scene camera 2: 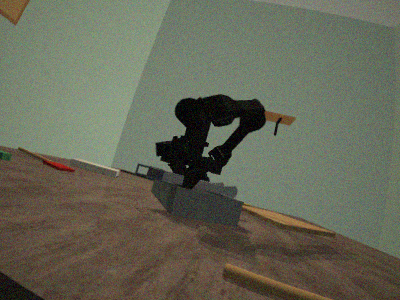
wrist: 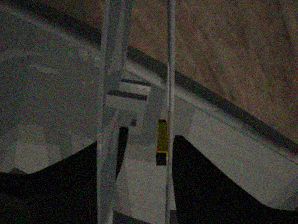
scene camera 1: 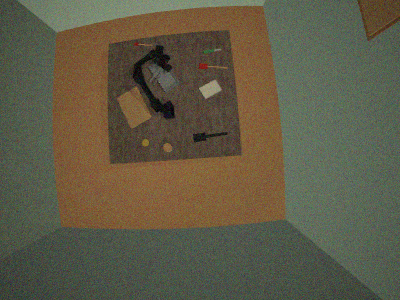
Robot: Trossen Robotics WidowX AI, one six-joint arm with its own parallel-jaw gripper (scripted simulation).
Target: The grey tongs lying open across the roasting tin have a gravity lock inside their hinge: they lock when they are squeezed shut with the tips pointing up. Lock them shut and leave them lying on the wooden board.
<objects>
same spot on wooden board: (scene camera 2: 285, 222) = (scene camera 1: 134, 91)
</objects>
